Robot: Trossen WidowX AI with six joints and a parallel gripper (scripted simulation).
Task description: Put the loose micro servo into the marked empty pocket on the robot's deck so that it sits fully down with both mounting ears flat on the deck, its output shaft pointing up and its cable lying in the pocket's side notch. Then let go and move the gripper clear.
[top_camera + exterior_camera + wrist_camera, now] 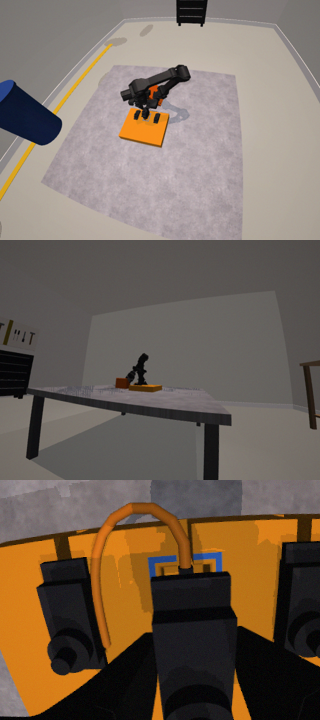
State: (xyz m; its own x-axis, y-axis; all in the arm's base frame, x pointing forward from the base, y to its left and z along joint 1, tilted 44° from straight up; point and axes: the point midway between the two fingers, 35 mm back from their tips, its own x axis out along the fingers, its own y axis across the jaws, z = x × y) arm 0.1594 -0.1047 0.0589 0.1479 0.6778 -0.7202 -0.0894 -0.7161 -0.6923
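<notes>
Now: the orange deck 12 cm ahead of my gripper tip, 1 cm to the right of it and 9 cm below it.
</notes>
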